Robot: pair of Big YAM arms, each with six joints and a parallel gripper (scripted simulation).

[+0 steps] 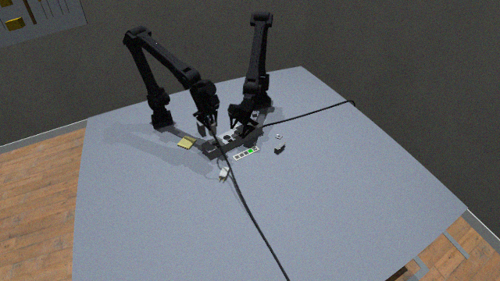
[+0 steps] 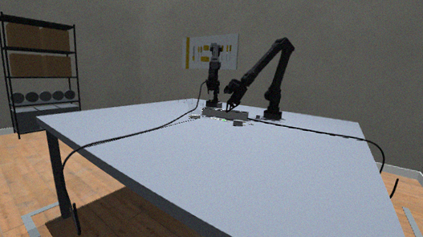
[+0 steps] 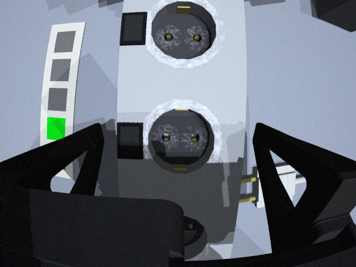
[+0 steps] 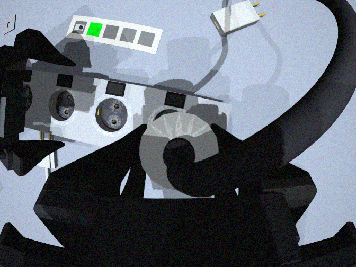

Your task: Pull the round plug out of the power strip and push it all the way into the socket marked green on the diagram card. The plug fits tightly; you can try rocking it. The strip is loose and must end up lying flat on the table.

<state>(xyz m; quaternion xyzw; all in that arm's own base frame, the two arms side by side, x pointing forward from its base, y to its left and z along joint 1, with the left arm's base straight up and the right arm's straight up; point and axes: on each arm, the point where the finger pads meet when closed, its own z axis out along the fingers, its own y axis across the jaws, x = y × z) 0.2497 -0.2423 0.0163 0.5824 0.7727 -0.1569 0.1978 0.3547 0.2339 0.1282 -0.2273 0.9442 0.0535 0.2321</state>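
Observation:
The round plug lies 10 mm below my right hand. The rest, counted from my right hand: diagram card (160 mm below, 140 mm to the left, 50 mm ahead); white adapter (170 mm ahead, 150 mm below); grey block (160 mm behind, 120 mm below, 50 mm to the right).

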